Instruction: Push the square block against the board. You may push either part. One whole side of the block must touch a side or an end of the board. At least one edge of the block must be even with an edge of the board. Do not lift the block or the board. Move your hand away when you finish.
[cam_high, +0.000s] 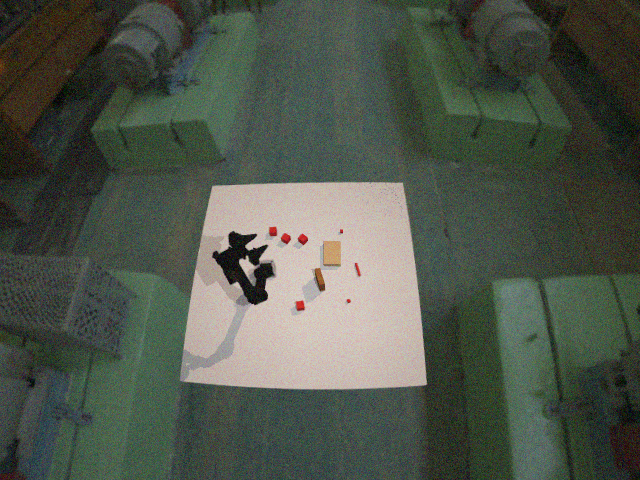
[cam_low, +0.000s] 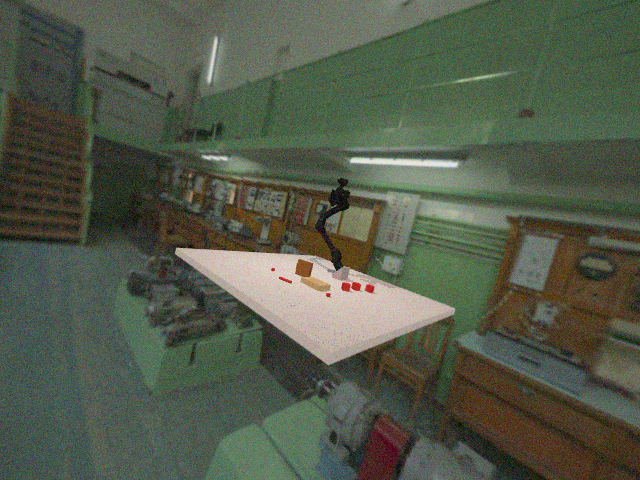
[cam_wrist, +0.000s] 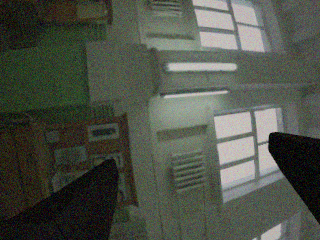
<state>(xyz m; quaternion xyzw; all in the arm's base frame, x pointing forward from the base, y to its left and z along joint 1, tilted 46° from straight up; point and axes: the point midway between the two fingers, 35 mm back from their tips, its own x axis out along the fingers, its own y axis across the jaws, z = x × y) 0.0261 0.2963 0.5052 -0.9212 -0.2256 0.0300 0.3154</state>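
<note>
Now: gripper tip 58 cm above the brown square block, 21 cm short of it and 7 cm to the right of it. The rest, counted from my gripper tip: tan board (61 cm below, 29 cm ahead, 25 cm to the left); thin red stick (62 cm below, 43 cm ahead, 14 cm to the left).
</note>
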